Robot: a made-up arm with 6 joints. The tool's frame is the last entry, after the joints. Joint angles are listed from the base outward.
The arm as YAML. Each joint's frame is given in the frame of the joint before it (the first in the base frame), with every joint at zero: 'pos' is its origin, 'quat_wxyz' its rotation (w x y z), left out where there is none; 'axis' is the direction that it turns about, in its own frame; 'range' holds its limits. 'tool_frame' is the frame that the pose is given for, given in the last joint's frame.
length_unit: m
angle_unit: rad
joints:
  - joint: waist
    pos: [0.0, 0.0, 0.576]
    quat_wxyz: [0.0, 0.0, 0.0, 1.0]
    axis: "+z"
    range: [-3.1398, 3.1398]
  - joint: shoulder
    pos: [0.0, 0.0, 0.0]
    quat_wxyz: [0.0, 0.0, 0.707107, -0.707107]
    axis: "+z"
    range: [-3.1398, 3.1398]
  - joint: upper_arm
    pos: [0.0, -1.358, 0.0]
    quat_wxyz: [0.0, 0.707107, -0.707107, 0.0]
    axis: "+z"
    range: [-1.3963, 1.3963]
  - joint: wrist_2
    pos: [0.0, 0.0, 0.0]
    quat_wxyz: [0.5, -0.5, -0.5, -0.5]
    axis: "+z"
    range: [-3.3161, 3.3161]
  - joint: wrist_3
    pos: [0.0, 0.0, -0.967]
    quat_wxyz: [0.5, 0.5, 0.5, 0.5]
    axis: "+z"
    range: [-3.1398, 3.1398]
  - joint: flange
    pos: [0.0, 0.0, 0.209]
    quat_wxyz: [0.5, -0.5, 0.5, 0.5]
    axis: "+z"
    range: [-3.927, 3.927]
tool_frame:
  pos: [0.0, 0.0, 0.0]
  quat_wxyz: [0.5, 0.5, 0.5, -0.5]
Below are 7 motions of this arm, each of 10 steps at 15 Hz.
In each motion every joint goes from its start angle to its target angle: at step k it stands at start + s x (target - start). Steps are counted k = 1, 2, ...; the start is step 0. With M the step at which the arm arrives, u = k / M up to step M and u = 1 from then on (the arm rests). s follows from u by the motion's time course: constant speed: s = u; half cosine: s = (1 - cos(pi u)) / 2; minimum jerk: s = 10 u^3 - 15 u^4 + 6 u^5.
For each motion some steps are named. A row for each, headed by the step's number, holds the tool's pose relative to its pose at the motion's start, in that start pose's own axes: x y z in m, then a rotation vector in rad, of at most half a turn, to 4 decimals.
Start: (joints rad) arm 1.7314 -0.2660 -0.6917 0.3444 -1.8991 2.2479
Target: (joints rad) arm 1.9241 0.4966 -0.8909 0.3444 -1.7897 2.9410
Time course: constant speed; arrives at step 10
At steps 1, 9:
1: -0.0066 -0.0837 -0.0404 -0.1126 -0.0302 0.0714
9: 0.1520 -0.7125 -0.1931 -0.9425 -0.4485 0.5914

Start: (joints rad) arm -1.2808 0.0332 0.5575 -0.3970 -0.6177 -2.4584
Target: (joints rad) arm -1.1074 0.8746 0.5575 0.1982 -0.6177 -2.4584
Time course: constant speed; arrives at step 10
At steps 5, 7, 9, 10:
5: 0.6841 -0.1192 0.4193 -0.2037 -0.4419 -0.1370
7: 0.9074 -0.2300 0.6378 -0.3108 -0.6020 -0.2171
9: 1.0909 -0.3703 0.8802 -0.4305 -0.7498 -0.3110
10: 1.1656 -0.4497 1.0089 -0.4946 -0.8185 -0.3630

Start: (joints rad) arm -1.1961 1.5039 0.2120 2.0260 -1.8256 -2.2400
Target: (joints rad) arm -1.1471 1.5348 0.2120 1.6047 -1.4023 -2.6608
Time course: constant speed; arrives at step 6
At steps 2, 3, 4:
2: -0.0072 0.0098 -0.0101 0.1092 0.1900 0.0283
3: -0.0109 0.0138 -0.0163 0.1689 0.2871 0.0308
4: -0.0148 0.0171 -0.0233 0.2318 0.3849 0.0252

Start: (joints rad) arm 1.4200 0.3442 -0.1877 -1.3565 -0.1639 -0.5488
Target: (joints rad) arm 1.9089 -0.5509 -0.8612 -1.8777 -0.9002 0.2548
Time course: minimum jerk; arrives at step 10
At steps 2, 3, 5, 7, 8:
2: -0.0586 -0.0211 -0.0436 -0.0340 0.0655 -0.0148
3: -0.1665 -0.0660 -0.1115 -0.0965 0.1877 -0.0347
5: -0.5076 -0.2556 -0.2267 -0.2939 0.6008 -0.0336
7: -0.7997 -0.4885 -0.1913 -0.4621 1.0309 0.0749
8: -0.8731 -0.5651 -0.1537 -0.5028 1.1646 0.1323

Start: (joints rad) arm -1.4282 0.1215 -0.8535 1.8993 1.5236 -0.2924
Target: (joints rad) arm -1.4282 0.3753 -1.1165 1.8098 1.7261 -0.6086
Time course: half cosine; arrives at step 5
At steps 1, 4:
1: 0.0072 0.0125 -0.0353 0.0773 -0.0355 0.0041
4: 0.0733 0.1637 -0.2731 0.7293 -0.3303 0.0422

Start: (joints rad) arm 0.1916 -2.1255 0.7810 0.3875 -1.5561 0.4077
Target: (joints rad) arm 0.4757 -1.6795 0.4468 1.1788 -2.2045 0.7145
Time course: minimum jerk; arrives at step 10
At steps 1, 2, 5, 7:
1: 0.0101 -0.0022 0.0029 -0.0031 0.0140 -0.0007
2: 0.0684 -0.0146 0.0190 -0.0210 0.0949 -0.0036
5: 0.6138 -0.0753 0.1010 -0.2037 0.7997 0.0270
7: 1.0383 -0.0472 0.0895 -0.3640 1.3008 0.0890

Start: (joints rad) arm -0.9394 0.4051 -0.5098 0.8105 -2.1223 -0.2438
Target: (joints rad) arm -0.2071 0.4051 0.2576 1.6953 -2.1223 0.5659
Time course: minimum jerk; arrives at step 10
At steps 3, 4, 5, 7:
3: -0.1832 -0.0120 -0.1445 0.0309 -0.1689 -0.1471
4: -0.3341 0.0020 -0.3125 0.0678 -0.3102 -0.2898
5: -0.4737 0.0470 -0.5416 0.1238 -0.4538 -0.4558
7: -0.5946 0.1886 -1.0111 0.2646 -0.6559 -0.7271

